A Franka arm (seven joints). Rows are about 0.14 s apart.
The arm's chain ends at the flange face. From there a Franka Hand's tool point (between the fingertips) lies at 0.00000 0.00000 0.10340 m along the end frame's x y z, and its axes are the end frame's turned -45 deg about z.
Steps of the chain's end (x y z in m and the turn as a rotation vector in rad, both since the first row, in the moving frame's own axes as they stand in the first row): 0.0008, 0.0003, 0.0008, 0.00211, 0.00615, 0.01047; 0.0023, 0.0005, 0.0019, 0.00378, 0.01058, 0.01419; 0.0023, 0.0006, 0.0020, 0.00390, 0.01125, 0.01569; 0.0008, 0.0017, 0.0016, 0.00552, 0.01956, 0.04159; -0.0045, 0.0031, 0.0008, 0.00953, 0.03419, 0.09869; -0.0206, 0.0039, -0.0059, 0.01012, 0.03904, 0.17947; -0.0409, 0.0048, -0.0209, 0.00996, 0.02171, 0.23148
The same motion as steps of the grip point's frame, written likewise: 0.0010, 0.0011, 0.0008, -0.00286, 0.00584, 0.01047; 0.0023, 0.0025, 0.0019, -0.00481, 0.01015, 0.01419; 0.0023, 0.0026, 0.0020, -0.00520, 0.01071, 0.01569; 0.0012, 0.0028, 0.0016, -0.00993, 0.01773, 0.04159; -0.0023, 0.0010, 0.0007, -0.01744, 0.03091, 0.09869; -0.0139, -0.0094, -0.0060, -0.02045, 0.03476, 0.17947; -0.0301, -0.0244, -0.0209, -0.00831, 0.02239, 0.23148
